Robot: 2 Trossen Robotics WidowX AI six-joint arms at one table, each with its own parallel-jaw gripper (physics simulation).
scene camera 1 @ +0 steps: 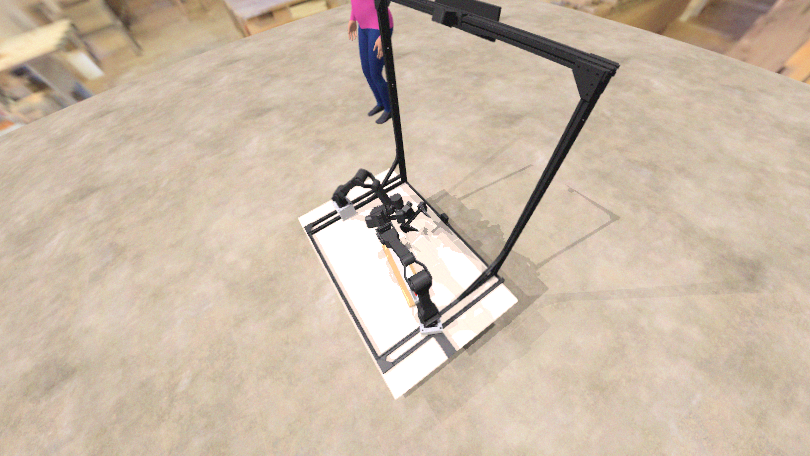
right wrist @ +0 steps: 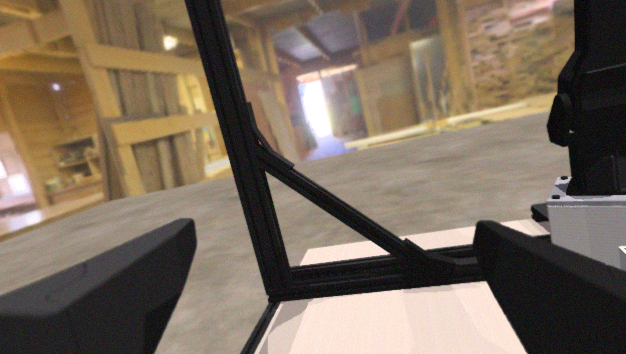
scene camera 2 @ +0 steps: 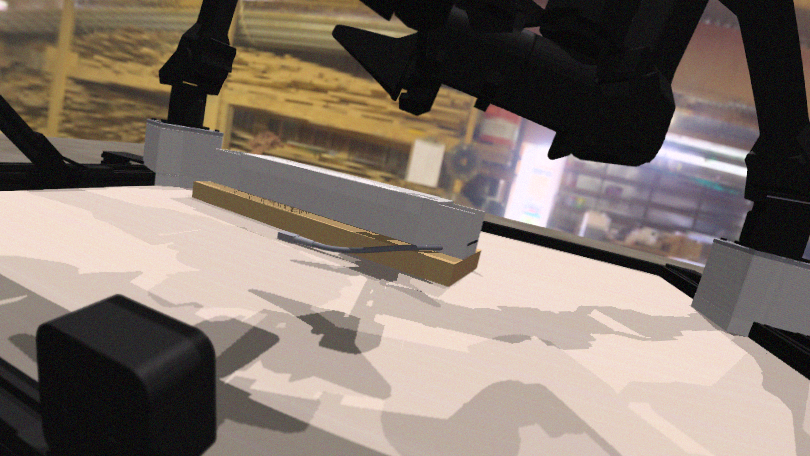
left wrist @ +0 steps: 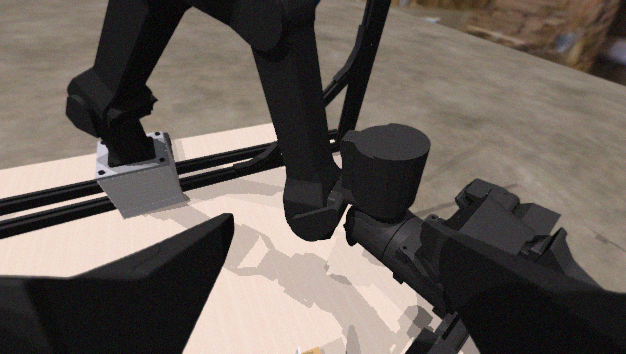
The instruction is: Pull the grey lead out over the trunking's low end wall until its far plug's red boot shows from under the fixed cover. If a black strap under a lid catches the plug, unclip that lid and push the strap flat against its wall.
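Where they show: left gripper, fingertip midpoint: (left wrist: 329, 225); right gripper, fingertip midpoint: (scene camera 1: 424, 224) (right wrist: 335, 232); left arm's base at its link origin: (scene camera 1: 429, 320) (right wrist: 602, 186) (scene camera 2: 184, 125); right arm's base at its link origin: (scene camera 1: 342, 202) (scene camera 2: 769, 252) (left wrist: 132, 151).
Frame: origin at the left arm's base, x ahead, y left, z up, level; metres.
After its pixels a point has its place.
The tan trunking (scene camera 2: 331, 234) {y 0.065, x 0.368, z -0.083 m} (scene camera 1: 406, 293) {y 0.098, x 0.163, z -0.073 m} lies along the table under its long grey fixed cover (scene camera 2: 358, 204) {y 0.096, x 0.368, z -0.046 m}. The grey lead (scene camera 2: 358, 248) {y 0.058, x 0.425, z -0.081 m} comes out from under the cover near the trunking's near end and curves along its front wall down to the table. My right gripper (scene camera 1: 418, 216) {y -0.043, x 0.444, z 0.125 m} (right wrist: 335, 232) {y -0.043, x 0.444, z 0.125 m} is open and empty, raised above the table and facing the frame's corner brace. My left gripper (scene camera 1: 376, 220) {y 0.143, x 0.507, z 0.198 m} (left wrist: 329, 225) {y 0.143, x 0.507, z 0.198 m} is open and empty, close behind the right arm's wrist. The dark shapes at the top of scene camera 2 are the arms.
The black gantry frame post (scene camera 1: 399, 136) {y 0.025, x 0.963, z 0.288 m} (right wrist: 252, 197) {y -0.373, x 0.224, z 0.069 m} stands at the table's back edge. The right arm's forearm (left wrist: 294, 116) {y 0.164, x 0.611, z 0.193 m} crosses just ahead of the left gripper. A person (scene camera 1: 371, 54) stands beyond the post. A black block (scene camera 2: 192, 389) {y -0.169, x 0.618, z -0.055 m} sits at the near left corner.
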